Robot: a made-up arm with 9 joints.
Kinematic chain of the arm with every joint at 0, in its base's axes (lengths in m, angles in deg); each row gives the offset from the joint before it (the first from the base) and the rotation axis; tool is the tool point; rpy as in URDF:
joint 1: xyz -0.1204 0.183 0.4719 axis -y
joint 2: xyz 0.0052 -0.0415 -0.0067 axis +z
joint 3: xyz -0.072 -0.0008 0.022 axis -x
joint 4: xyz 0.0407 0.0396 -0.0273 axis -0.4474 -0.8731 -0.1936
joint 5: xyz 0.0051 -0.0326 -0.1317 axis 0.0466 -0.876 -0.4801
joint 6: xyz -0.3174 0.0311 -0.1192 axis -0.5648 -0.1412 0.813
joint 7: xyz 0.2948 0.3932 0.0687 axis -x
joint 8: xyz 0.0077 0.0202 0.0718 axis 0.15 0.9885 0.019
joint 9: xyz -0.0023 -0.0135 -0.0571 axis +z
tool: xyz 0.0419 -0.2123 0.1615 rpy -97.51 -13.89 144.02
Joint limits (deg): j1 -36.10..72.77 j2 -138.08..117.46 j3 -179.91..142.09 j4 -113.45..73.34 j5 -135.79..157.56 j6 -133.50..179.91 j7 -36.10..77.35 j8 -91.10..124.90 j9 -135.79..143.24
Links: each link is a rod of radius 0.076 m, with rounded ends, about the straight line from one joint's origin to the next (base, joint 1, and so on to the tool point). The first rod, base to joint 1, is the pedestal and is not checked.
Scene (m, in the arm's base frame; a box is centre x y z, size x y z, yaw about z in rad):
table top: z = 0
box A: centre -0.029 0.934 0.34 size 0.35 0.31 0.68 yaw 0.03
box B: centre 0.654 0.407 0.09 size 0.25 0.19 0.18 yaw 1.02
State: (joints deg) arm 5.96 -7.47 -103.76 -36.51 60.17 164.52 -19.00 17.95 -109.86
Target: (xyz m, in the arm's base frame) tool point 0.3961 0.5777 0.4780
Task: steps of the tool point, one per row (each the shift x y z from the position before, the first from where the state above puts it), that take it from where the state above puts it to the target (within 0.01 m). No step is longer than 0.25 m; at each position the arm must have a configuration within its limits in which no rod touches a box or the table.
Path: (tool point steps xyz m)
1: 0.1535 -0.0167 0.1502
2: 0.1782 -0.0373 0.1099
3: 0.1914 -0.0541 0.0637
4: 0.1931 -0.0663 0.0140
5: 0.1813 -0.0737 -0.0370
6: 0.0395 0.0954 -0.1245
7: 0.0676 0.0399 -0.1445
8: 0.0777 -0.0173 -0.1497
9: 0.0688 -0.0681 -0.1444

